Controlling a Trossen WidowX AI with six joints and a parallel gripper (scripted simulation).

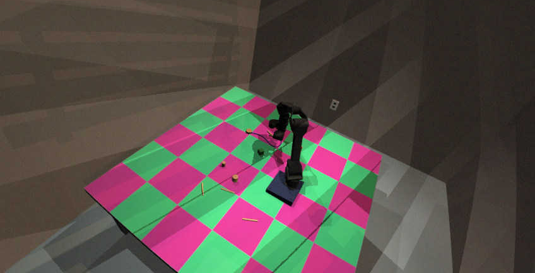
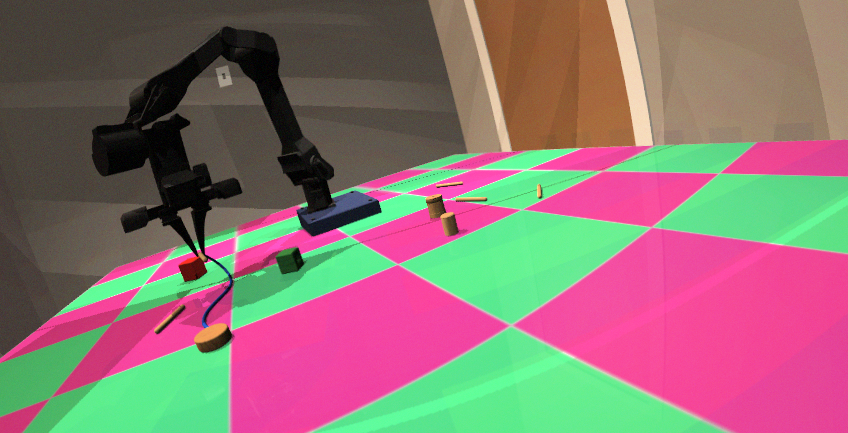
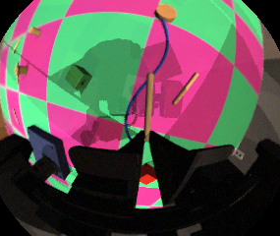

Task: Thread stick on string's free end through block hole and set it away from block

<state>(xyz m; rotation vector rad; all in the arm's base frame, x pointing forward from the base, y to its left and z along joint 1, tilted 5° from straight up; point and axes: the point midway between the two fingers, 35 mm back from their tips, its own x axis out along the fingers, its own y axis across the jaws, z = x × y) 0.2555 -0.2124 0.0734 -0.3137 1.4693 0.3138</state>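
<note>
The green block lies 140 mm to the left of my gripper tip, 40 mm below it and 30 mm ahead of it. The rest, counted from my gripper tip: red cube 120 mm behind, 70 mm to the right, 40 mm below; round wooden button 210 mm ahead, 50 mm to the left, 50 mm below.
</note>
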